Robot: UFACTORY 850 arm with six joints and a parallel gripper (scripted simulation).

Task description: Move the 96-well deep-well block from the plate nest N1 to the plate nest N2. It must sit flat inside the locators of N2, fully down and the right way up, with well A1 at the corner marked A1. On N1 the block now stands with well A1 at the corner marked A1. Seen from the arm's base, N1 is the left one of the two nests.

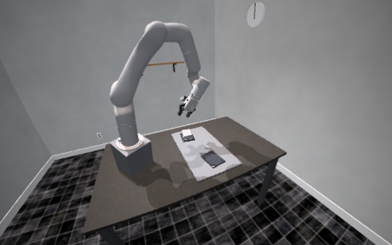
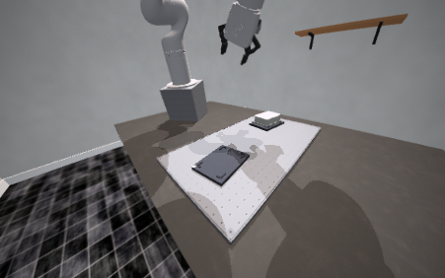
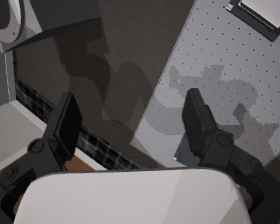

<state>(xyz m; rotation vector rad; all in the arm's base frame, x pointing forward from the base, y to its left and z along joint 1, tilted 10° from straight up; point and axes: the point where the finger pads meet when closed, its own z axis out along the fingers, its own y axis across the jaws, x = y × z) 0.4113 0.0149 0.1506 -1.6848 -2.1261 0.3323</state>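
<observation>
Right now my hand is 9 cm short of the white deep-well block, 19 cm to the right of it and 29 cm above it. From my hand the other things lie so: nest: 13 cm ahead, 22 cm to the right, 32 cm below.
</observation>
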